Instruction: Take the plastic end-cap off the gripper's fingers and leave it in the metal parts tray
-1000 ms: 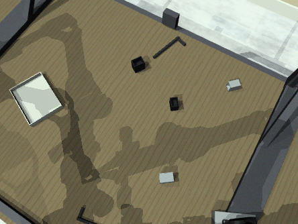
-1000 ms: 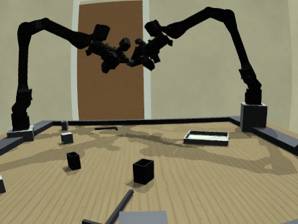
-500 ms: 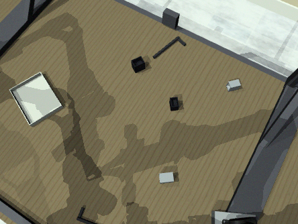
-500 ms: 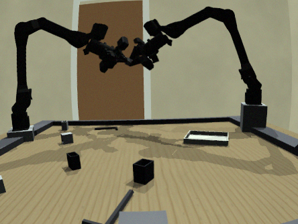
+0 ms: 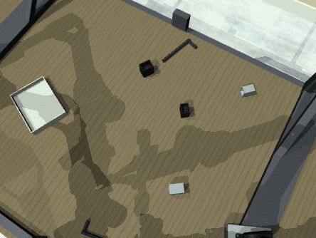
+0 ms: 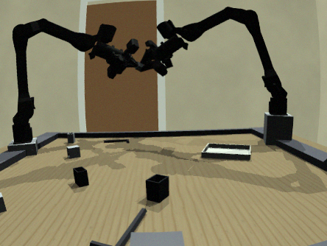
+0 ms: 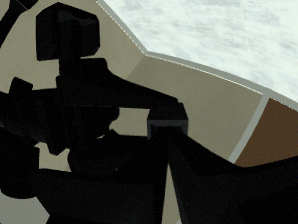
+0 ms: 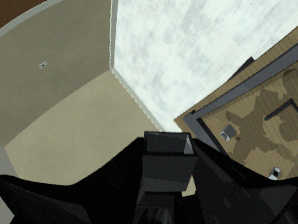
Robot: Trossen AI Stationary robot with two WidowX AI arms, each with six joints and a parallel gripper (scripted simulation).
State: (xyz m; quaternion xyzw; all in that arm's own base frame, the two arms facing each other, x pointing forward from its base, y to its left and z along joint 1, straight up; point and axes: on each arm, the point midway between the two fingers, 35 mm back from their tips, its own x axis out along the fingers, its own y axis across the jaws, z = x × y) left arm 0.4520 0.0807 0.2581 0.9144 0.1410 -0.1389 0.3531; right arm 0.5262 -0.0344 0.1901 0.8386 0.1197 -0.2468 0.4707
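My right hand is 34 cm past the metal parts tray, 29 cm above it and 22 cm to the left of it. Round my right hand: L-shaped dark bar (71 cm behind, 29 cm below, 7 cm to the left); grey plastic end-cap (3 cm to the left, 1 cm below).
The grey plastic end-cap is 2 cm ahead of my left hand, 3 cm to the right of it and 1 cm below it. The rest, counted from my left hand: metal parts tray 32 cm behind, 28 cm to the right, 29 cm below; then L-shaped dark bar 69 cm behind, 2 cm to the left, 29 cm below.
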